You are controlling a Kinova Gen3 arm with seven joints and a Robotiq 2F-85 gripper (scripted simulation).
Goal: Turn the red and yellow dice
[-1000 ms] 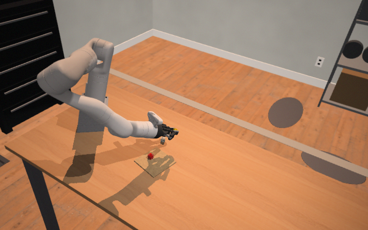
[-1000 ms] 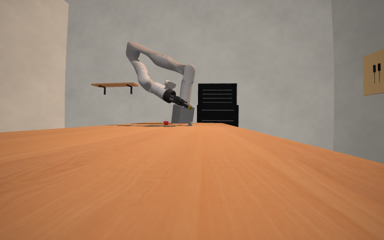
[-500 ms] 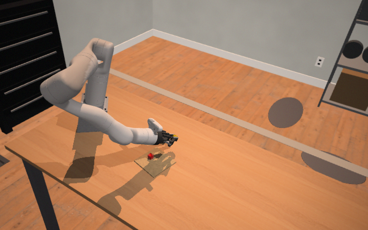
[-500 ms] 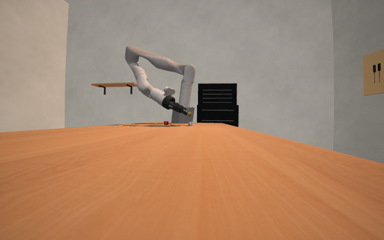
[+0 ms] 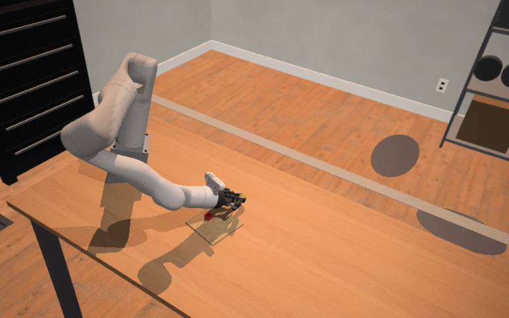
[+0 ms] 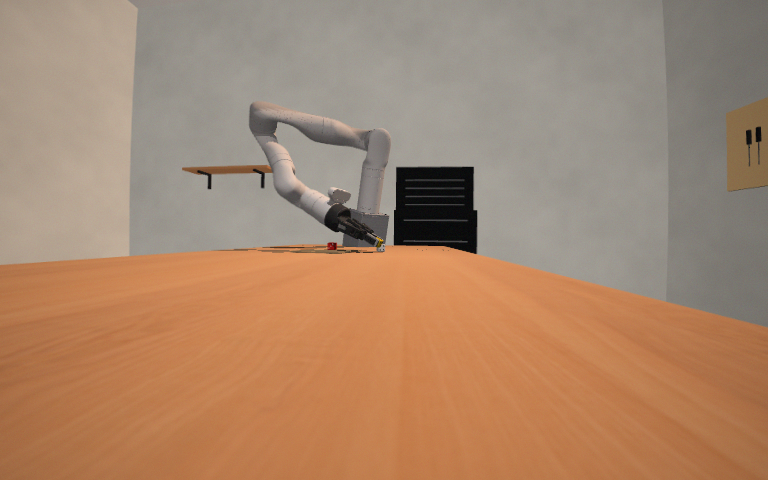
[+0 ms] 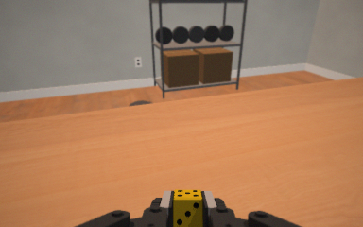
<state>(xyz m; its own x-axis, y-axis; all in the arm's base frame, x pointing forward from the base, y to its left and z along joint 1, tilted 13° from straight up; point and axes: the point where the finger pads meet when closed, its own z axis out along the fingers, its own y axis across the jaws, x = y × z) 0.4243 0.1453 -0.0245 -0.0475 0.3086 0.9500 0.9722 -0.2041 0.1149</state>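
Now: hand 10 mm to the right of the yellow die and 10 mm above it. Round my hand: white die (70 mm behind, 20 mm below); then tan mat (130 mm to the right, 30 mm below); then red die (130 mm to the right, 30 mm behind, 20 mm below).
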